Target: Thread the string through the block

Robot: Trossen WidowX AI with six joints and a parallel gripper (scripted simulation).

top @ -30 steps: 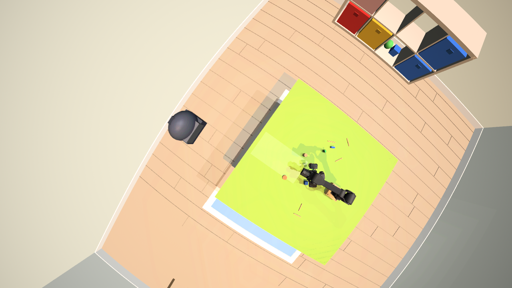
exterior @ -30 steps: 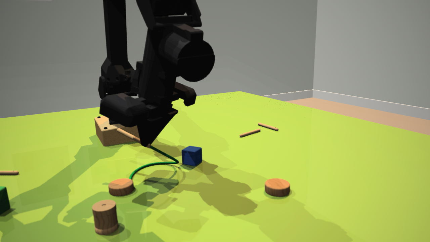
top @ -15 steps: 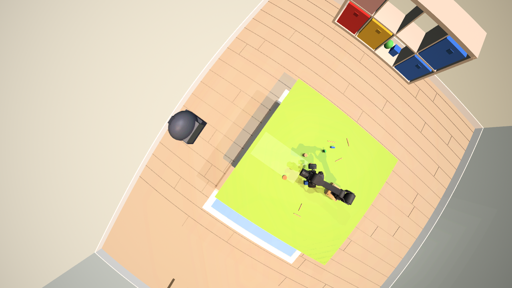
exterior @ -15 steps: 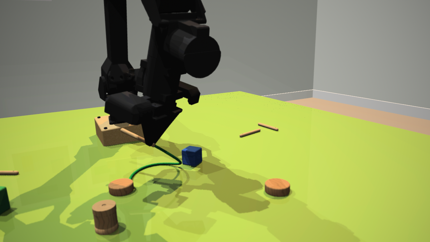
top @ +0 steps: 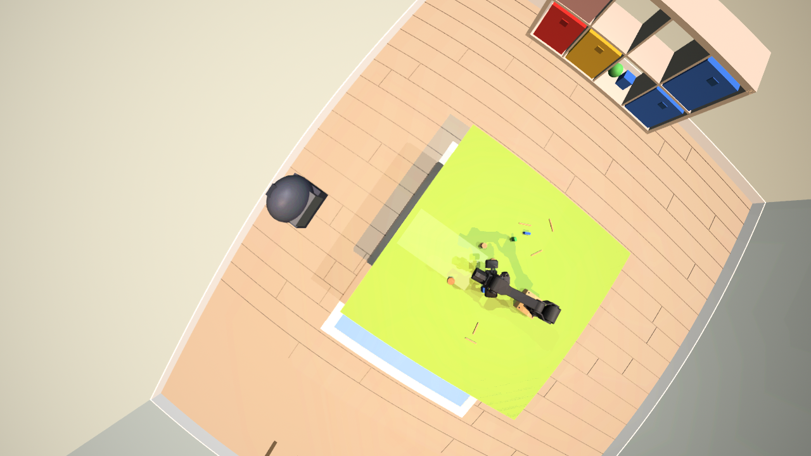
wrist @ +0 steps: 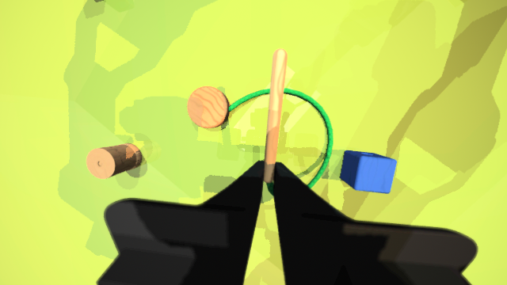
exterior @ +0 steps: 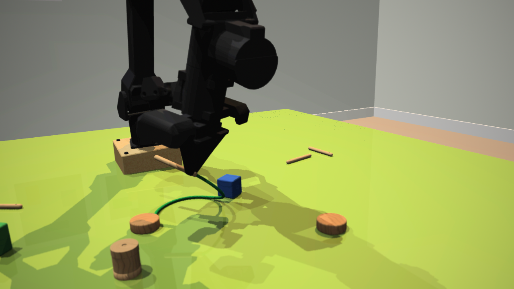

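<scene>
My gripper tip is now 60 mm past the blue block, 70 mm to the right of it and 50 mm above it. From my gripper tip the other things lie so: green block 20 mm ahead, 240 mm to the right, 50 mm below; then wooden cylinder 120 mm ahead, 100 mm to the right, 50 mm below.
</scene>
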